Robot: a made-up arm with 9 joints.
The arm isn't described. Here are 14 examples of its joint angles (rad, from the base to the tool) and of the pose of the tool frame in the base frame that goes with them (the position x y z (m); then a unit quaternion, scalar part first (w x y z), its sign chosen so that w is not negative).
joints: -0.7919 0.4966 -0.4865 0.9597 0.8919 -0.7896 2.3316 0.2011 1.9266
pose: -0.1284 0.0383 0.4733 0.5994 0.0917 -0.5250 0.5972
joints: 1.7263 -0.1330 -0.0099 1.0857 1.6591 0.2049 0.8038 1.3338 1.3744
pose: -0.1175 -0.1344 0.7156 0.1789 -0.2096 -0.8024 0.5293
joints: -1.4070 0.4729 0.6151 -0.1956 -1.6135 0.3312 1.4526 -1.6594 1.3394
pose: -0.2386 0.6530 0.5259 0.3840 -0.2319 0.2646 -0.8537
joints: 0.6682 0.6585 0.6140 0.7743 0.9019 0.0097 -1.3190 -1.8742 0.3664
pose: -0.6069 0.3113 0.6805 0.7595 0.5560 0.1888 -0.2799
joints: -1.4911 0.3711 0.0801 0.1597 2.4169 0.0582 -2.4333 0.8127 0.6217
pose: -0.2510 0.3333 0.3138 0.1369 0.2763 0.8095 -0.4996
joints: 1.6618 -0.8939 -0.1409 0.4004 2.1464 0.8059 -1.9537 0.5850 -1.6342
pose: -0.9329 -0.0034 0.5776 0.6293 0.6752 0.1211 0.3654
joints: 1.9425 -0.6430 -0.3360 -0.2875 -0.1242 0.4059 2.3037 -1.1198 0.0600
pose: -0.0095 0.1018 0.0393 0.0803 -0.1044 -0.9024 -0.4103
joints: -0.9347 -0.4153 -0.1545 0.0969 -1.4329 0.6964 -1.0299 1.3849 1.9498
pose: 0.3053 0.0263 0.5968 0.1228 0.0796 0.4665 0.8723
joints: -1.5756 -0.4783 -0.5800 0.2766 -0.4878 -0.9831 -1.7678 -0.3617 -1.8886
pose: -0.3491 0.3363 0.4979 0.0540 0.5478 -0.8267 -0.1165
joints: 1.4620 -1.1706 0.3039 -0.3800 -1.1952 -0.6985 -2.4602 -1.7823 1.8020
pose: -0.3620 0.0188 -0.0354 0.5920 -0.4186 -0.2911 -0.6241
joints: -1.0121 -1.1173 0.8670 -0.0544 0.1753 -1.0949 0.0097 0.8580 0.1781
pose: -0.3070 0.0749 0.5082 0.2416 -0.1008 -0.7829 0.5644
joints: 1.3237 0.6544 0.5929 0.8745 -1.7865 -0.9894 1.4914 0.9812 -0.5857
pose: -0.5332 -0.0429 0.5990 0.2742 -0.9120 -0.2901 0.0944
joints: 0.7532 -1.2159 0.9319 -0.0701 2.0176 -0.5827 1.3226 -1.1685 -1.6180
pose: -0.3730 -0.1510 0.5896 0.3764 0.1626 0.9108 -0.0485
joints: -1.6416 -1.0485 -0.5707 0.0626 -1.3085 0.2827 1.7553 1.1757 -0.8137
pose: 0.2184 0.1733 0.3427 0.2904 0.0176 -0.2271 0.9294
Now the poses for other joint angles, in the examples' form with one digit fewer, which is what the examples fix.
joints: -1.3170 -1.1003 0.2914 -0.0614 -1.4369 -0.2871 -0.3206 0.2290 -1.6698
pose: -0.227 0.298 0.848 0.060 0.909 -0.151 -0.384
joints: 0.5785 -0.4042 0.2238 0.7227 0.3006 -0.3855 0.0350 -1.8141 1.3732
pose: -0.302 -0.289 0.576 0.015 0.402 0.900 0.167
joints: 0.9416 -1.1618 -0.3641 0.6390 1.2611 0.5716 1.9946 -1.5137 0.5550
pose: -0.643 -0.283 0.163 0.609 -0.462 -0.644 0.034
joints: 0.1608 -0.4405 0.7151 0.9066 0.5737 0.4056 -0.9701 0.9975 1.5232
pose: -0.297 0.144 0.134 0.444 0.333 -0.824 -0.113
